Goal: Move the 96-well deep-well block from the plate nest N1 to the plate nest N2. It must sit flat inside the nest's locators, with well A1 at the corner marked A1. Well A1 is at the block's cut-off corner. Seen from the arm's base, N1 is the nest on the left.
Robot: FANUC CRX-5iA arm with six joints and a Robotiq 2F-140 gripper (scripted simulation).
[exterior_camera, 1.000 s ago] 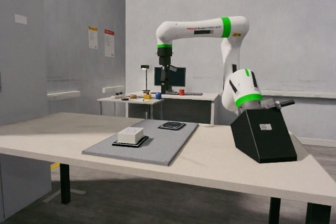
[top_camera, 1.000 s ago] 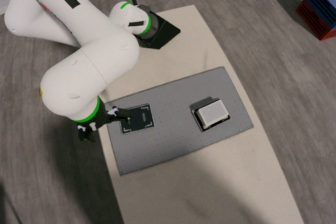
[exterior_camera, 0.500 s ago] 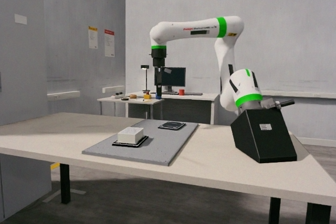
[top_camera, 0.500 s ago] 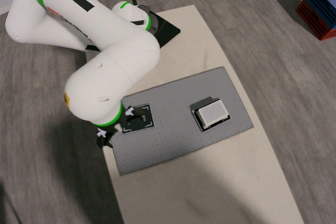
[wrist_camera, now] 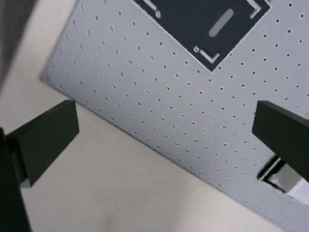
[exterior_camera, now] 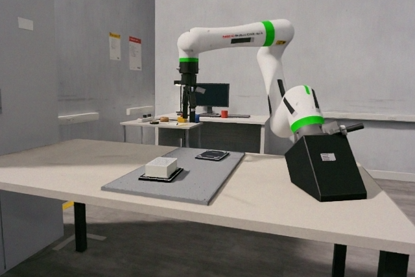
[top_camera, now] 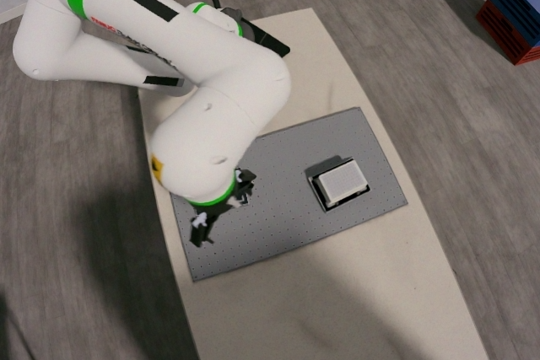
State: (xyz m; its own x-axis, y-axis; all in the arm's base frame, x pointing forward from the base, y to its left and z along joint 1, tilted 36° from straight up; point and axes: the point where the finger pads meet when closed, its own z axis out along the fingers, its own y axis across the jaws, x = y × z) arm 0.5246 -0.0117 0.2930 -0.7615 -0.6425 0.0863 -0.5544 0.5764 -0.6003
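The white 96-well deep-well block lies 33 cm to the left of my hand, 15 cm below it and 3 cm behind it. Also, from my hand: black plate nest N2 (18 cm below, 12 cm behind, 2 cm to the right); then plate nest N1 (33 cm to the left, 18 cm below, 3 cm behind).
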